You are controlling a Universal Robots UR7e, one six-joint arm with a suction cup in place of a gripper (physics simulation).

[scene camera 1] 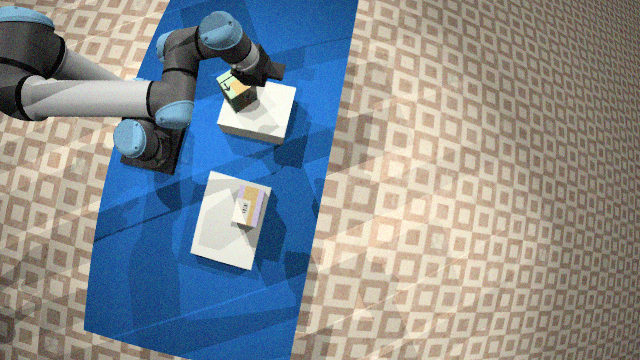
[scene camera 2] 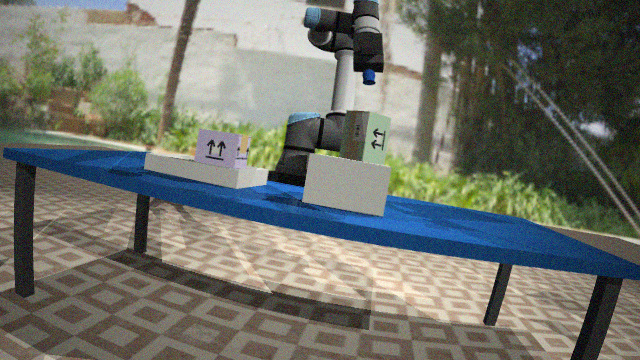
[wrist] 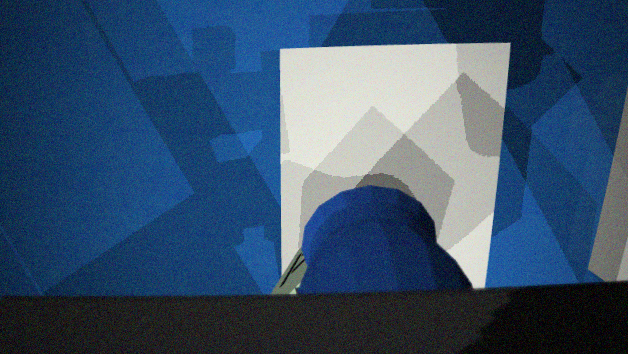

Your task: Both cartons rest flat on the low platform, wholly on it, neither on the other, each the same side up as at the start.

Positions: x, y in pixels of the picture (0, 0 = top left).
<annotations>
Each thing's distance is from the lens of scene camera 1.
low platform point(scene camera 1: 217, 237): 106 cm
tall block point(scene camera 1: 266, 119): 100 cm
</annotations>
